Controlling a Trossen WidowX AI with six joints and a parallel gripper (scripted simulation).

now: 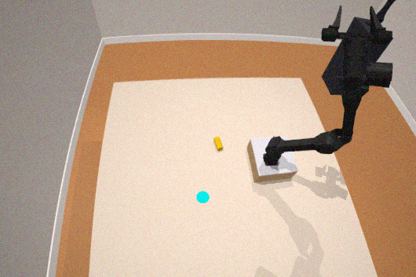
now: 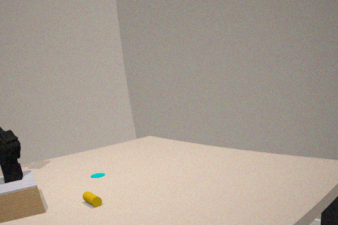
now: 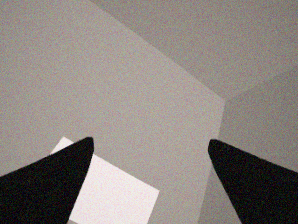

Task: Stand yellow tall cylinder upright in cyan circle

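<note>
Now: the yellow tall cylinder 30 cm ahead of my gripper tip, 5 cm to the right of it and 82 cm below it. From my gripper tip the other things lie so: cyan circle: 40 cm ahead, 23 cm to the left, 83 cm below.
</note>
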